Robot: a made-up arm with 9 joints. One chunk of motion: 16 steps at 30 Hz.
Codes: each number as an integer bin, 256 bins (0 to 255) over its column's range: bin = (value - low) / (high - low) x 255, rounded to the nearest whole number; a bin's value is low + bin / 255 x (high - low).
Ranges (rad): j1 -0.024..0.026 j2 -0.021..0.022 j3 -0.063..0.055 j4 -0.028..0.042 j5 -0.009..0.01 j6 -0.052..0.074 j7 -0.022..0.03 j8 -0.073..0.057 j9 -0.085..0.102
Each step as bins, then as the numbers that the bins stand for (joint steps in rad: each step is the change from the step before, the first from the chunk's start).
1 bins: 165 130 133 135 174 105 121 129 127
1 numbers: 0.00835 0.00092 -0.00145 0.00906 0.00396 -0.00012 0.00267 -0.00724 0.00813
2 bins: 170 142 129 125 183 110 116 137 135
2 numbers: 0.00933 0.00295 -0.00331 0.00631 0.00464 0.00235 0.00165 -0.00316 0.01400
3 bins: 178 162 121 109 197 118 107 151 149
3 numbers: 0.01090 0.00632 -0.00701 0.00192 0.00568 0.00631 -0.00018 0.00398 0.02427
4 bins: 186 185 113 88 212 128 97 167 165
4 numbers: 0.01247 0.01020 -0.01071 -0.00384 0.00680 0.01125 -0.00222 0.01214 0.03600
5 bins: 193 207 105 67 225 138 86 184 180
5 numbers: 0.01384 0.01391 -0.01441 -0.00961 0.00776 0.01619 -0.00446 0.02080 0.04700
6 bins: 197 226 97 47 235 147 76 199 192
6 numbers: 0.01463 0.01711 -0.01811 -0.01510 0.00851 0.02064 -0.00650 0.02845 0.05580
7 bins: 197 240 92 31 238 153 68 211 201
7 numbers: 0.01463 0.01947 -0.02043 -0.01949 0.00873 0.02360 -0.00813 0.03457 0.06240
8 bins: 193 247 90 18 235 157 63 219 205
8 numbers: 0.01384 0.02065 -0.02135 -0.02306 0.00851 0.02558 -0.00915 0.03865 0.06533
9 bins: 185 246 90 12 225 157 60 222 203
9 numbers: 0.01227 0.02048 -0.02135 -0.02471 0.00776 0.02558 -0.00976 0.04018 0.06387
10 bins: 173 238 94 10 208 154 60 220 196
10 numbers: 0.00992 0.01913 -0.01950 -0.02525 0.00650 0.02409 -0.00976 0.03916 0.05873
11 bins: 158 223 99 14 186 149 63 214 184
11 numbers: 0.00698 0.01660 -0.01719 -0.02416 0.00486 0.02162 -0.00915 0.03610 0.04993
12 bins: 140 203 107 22 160 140 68 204 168
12 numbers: 0.00345 0.01323 -0.01349 -0.02196 0.00292 0.01718 -0.00813 0.03100 0.03820
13 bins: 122 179 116 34 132 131 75 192 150
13 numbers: -0.00008 0.00918 -0.00932 -0.01867 0.00084 0.01273 -0.00671 0.02488 0.02500
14 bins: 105 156 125 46 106 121 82 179 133
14 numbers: -0.00341 0.00531 -0.00516 -0.01537 -0.00110 0.00779 -0.00528 0.01825 0.01253
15 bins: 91 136 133 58 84 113 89 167 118
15 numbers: -0.00616 0.00193 -0.00145 -0.01208 -0.00274 0.00384 -0.00385 0.01214 0.00153
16 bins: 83 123 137 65 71 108 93 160 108
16 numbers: -0.00773 -0.00026 0.00040 -0.01016 -0.00371 0.00136 -0.00304 0.00857 -0.00580
